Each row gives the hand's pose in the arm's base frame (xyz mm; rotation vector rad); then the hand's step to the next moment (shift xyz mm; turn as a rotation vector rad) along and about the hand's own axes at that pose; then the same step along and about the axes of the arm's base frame.
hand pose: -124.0 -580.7 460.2 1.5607 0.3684 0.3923
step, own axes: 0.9 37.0 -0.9 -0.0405 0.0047 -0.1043
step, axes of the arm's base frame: 0.0 0.2 37.0 -0.0844 0.0734 0.0059
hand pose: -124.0 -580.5 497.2 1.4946 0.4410 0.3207
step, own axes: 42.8 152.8 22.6 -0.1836 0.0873 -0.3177
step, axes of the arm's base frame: 58.1 9.0 149.1 -0.3054 0.1996 0.0956
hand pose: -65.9 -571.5 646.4 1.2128 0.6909 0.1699
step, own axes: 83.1 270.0 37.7 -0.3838 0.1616 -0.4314
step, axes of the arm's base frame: 150.4 107.9 216.7 -0.5103 0.2230 0.2221
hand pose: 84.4 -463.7 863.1 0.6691 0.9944 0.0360
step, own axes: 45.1 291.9 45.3 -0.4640 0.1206 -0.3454
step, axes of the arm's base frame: 138.7 225.6 138.5 -0.4989 0.1210 0.2925
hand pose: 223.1 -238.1 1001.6 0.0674 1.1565 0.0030
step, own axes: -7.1 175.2 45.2 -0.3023 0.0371 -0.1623
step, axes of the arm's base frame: 44.2 172.2 34.2 -0.2690 0.0342 0.2135
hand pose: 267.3 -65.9 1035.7 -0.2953 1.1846 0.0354
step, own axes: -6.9 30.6 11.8 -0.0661 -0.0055 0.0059
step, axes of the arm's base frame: 2.5 33.2 4.0 -0.0188 0.0046 0.0637
